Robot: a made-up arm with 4 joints.
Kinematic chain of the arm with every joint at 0, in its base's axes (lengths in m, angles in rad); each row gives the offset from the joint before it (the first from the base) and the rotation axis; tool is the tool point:
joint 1: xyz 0 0 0.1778 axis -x
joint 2: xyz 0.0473 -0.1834 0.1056 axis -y
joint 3: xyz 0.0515 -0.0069 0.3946 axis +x
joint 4: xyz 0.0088 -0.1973 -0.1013 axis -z
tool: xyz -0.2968 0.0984 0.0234
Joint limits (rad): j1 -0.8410..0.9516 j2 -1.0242..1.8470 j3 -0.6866..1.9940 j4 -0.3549..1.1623
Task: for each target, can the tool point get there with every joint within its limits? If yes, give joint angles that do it. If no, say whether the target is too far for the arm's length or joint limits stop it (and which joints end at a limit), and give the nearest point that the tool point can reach.
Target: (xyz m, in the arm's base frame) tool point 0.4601 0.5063 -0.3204
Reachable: no: joint limits stop it (at a limit: joint 1, joint 2, joint 4) | nearest point -0.0574 0.0512 -0.0443 | short by 0.742 m
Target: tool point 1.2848 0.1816 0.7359
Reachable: no: too far | nearest point 0.5177 0.1209 0.5492 | short by 0.792 m
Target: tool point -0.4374 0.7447 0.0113
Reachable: no: joint limits stop it (at a limit: joint 1, joint 4) | nearest point -0.2881 0.2799 0.4489 | short by 0.656 m
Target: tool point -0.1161 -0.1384 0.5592
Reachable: yes | joints -0.0971 0.2897 0.0622 0.8049
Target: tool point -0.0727 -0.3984 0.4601
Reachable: yes | joints -0.6406 -0.2828 1.0122 0.1712
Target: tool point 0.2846 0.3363 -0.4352
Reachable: no: joint limits stop it (at a limit: joint 1, joint 2, joint 4) | nearest point -0.0508 -0.0046 -0.1038 | short by 0.582 m
